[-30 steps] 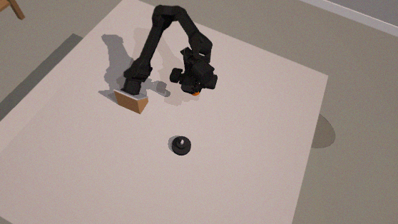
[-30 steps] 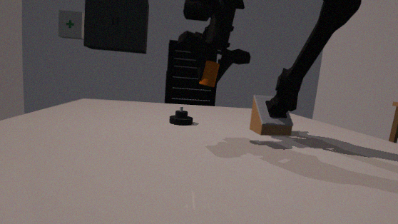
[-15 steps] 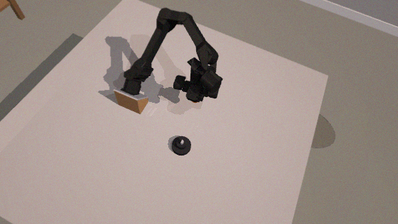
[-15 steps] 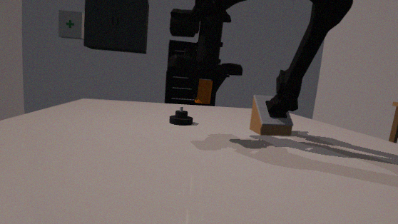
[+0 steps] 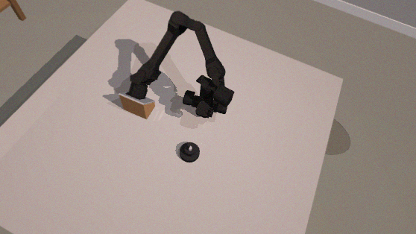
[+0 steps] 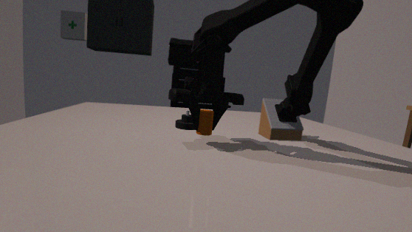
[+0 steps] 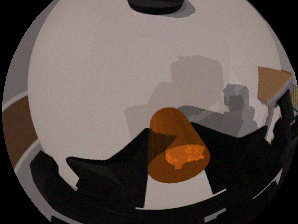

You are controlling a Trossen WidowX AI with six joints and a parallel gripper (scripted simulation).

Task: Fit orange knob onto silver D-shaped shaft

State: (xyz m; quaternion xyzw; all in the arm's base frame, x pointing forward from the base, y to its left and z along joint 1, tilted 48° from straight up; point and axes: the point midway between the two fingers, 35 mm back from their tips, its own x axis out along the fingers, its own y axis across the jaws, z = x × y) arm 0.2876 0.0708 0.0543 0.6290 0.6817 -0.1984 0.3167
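Now: the orange knob 30 mm above my gripper tip. Also, from my gripper tip: black round pedestal (20 mm ahead, 190 mm to the right, 10 mm below).
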